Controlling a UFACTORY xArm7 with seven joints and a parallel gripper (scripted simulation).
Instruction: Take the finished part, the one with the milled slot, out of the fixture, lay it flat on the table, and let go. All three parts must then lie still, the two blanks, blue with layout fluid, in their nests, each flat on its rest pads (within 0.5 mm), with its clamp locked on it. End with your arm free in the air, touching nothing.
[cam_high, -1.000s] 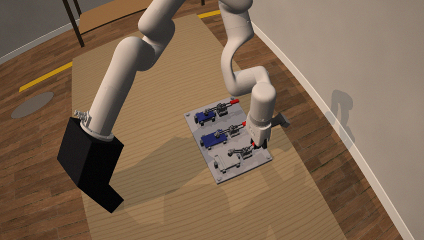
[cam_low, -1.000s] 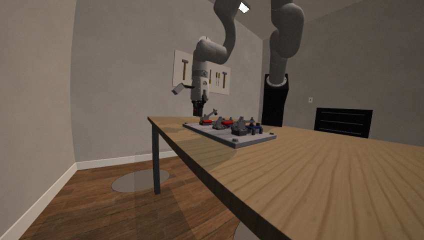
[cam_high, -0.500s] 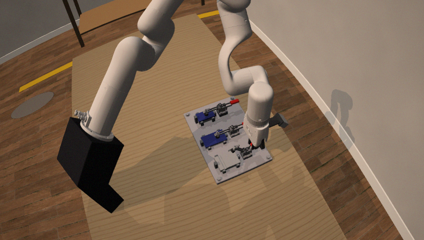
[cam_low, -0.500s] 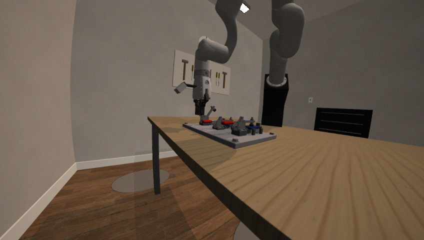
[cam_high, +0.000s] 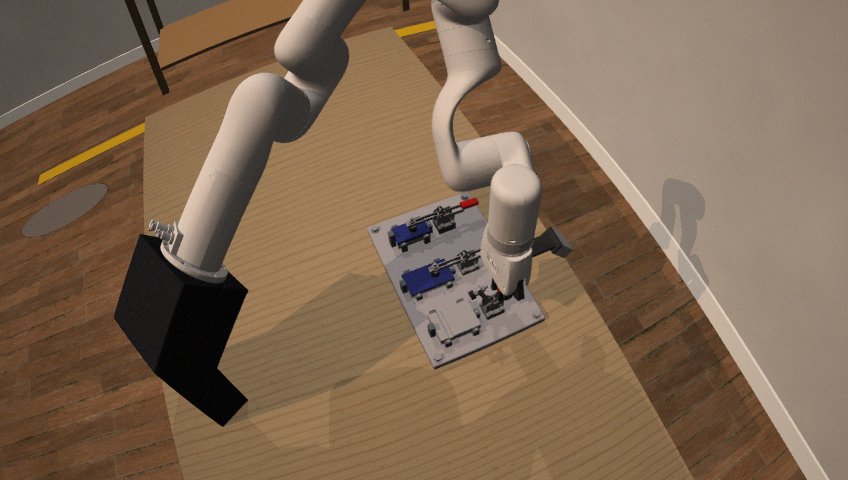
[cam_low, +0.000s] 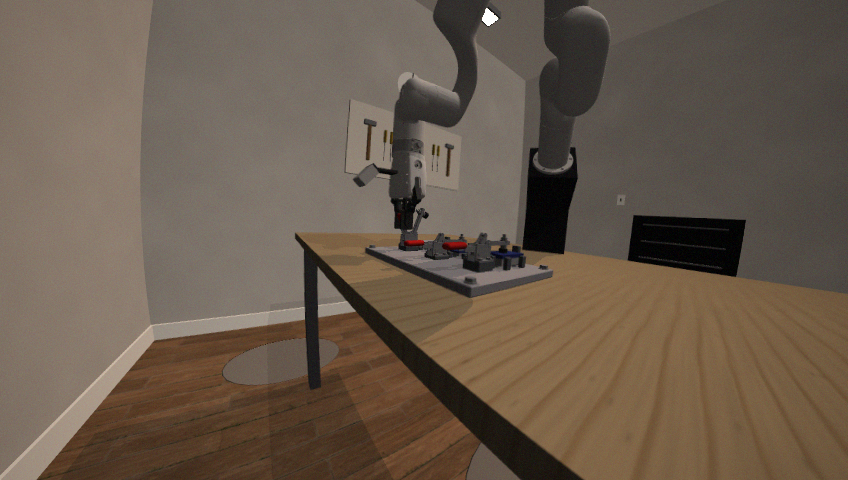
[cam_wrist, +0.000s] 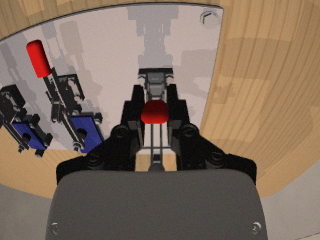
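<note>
Right now the grey finished part is 10 cm behind my hand, 6 cm below it and 3 cm to the right of it. The rest, counted from my hand: grey fixture plate 9 cm to the left, 8 cm below, 8 cm behind.
</note>
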